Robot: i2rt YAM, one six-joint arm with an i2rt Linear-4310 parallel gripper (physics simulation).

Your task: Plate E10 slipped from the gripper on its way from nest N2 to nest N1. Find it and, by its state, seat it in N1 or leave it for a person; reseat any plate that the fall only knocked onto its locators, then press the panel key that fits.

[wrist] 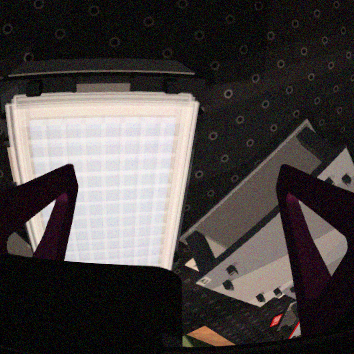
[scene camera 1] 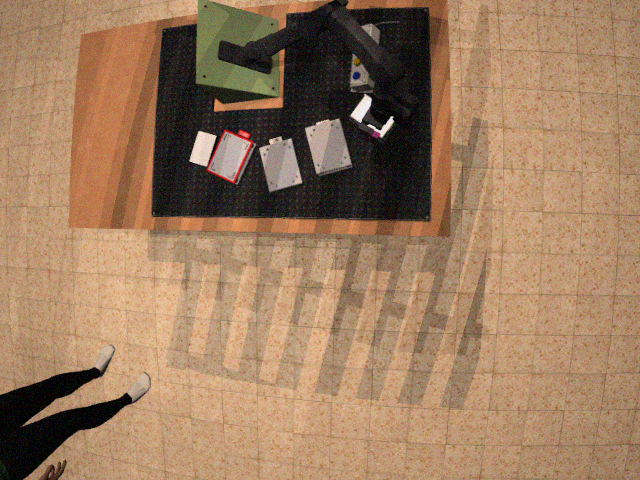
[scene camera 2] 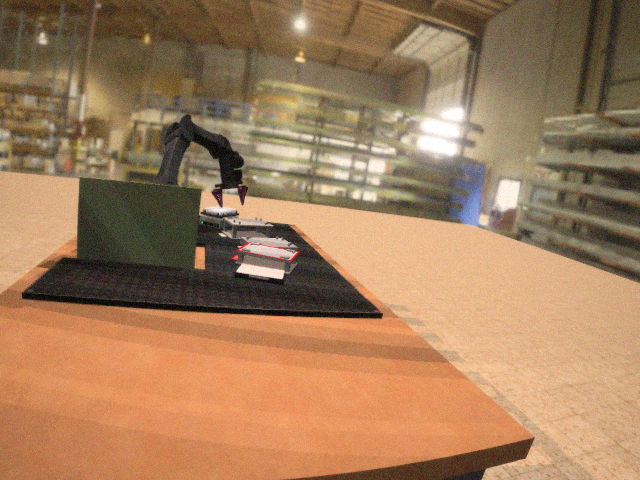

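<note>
My gripper is open and empty above a white-rimmed plate. This plate has a pale gridded top and lies on a dark base, looking flat in scene camera 2. In scene camera 1 the gripper hides its middle. A grey nest block with small dark locators stands beside it. A second grey nest block and a red-edged grey block follow to the left. Nest labels are too small to read. Which plate is E10 I cannot tell.
A grey panel box with a yellow key and a blue key stands behind the plate, partly under the arm. A tall green board stands at the back left. A small white slanted piece lies beside the red-edged block.
</note>
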